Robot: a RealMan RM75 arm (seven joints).
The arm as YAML. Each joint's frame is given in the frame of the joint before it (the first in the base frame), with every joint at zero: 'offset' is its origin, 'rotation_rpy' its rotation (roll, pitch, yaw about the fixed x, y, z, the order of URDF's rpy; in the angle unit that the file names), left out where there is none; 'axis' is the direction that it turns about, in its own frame. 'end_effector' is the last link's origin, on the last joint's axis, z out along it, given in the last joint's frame.
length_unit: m
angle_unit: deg
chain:
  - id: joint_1
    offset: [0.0, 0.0, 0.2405]
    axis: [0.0, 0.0, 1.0]
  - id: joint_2
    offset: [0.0, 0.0, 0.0]
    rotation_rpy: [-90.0, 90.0, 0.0]
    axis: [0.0, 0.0, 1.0]
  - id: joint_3
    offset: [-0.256, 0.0, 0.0]
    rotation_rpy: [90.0, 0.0, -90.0]
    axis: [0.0, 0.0, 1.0]
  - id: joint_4
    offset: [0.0, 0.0, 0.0]
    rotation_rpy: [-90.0, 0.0, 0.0]
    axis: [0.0, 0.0, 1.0]
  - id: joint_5
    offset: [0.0, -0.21, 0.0]
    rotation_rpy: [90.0, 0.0, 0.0]
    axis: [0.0, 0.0, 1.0]
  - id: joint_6
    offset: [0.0, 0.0, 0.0]
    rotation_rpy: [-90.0, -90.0, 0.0]
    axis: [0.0, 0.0, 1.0]
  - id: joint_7
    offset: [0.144, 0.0, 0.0]
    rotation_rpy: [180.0, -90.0, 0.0]
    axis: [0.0, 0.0, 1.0]
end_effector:
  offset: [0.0, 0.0, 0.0]
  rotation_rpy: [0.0, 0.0, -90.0]
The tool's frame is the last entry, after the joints.
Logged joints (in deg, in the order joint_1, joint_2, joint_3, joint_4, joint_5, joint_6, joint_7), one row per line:
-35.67 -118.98 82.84 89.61 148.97 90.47 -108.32
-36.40 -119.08 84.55 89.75 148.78 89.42 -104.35
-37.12 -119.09 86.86 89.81 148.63 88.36 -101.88
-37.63 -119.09 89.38 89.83 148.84 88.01 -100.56
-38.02 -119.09 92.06 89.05 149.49 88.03 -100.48
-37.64 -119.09 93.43 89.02 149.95 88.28 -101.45
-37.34 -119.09 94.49 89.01 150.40 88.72 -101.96
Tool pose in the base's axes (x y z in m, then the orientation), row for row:
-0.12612 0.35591 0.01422 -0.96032 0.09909 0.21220 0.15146
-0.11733 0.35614 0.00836 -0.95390 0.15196 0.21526 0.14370
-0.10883 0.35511 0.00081 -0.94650 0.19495 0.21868 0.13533
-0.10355 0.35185 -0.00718 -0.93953 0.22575 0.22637 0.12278
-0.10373 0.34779 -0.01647 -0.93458 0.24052 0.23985 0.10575
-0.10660 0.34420 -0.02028 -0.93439 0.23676 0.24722 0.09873
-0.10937 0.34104 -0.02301 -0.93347 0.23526 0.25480 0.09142
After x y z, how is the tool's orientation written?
As a quaternion, x y z w.
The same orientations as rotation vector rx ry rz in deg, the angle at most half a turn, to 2 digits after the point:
-157.95 16.30 34.90
-157.57 25.10 35.56
-157.09 32.36 36.29
-157.05 37.74 37.84
-157.76 40.60 40.49
-158.37 40.13 41.90
-158.90 40.05 43.37

